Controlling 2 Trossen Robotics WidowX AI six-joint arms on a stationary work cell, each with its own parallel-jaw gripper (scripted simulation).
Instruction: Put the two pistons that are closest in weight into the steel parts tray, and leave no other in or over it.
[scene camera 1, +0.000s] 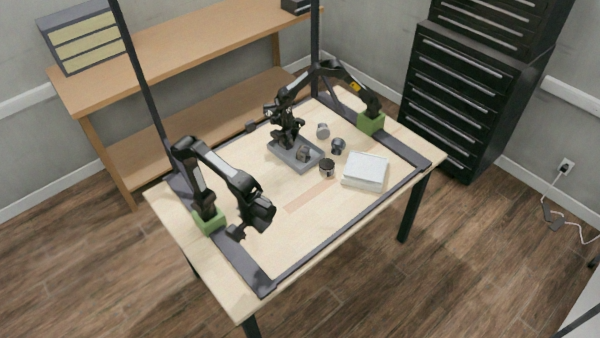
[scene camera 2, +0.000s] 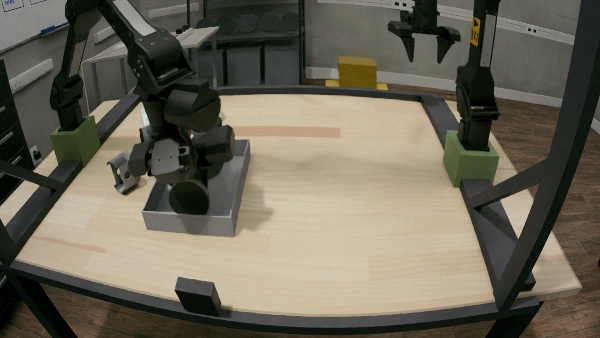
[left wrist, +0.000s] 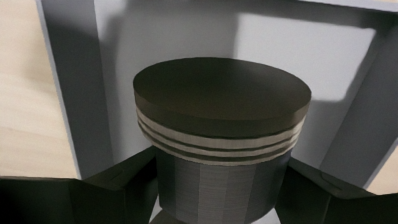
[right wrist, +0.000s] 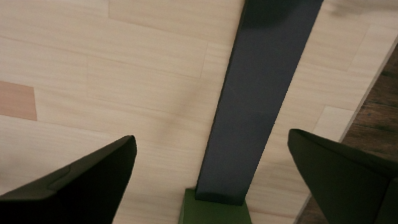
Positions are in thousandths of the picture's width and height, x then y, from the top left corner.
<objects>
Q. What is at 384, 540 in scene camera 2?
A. A steel parts tray.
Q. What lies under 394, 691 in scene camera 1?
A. The right gripper.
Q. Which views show the right gripper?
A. Scene camera 1, scene camera 2 and the right wrist view only.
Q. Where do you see a white scale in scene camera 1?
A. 576, 534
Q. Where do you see the left gripper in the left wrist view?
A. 536, 681
</objects>
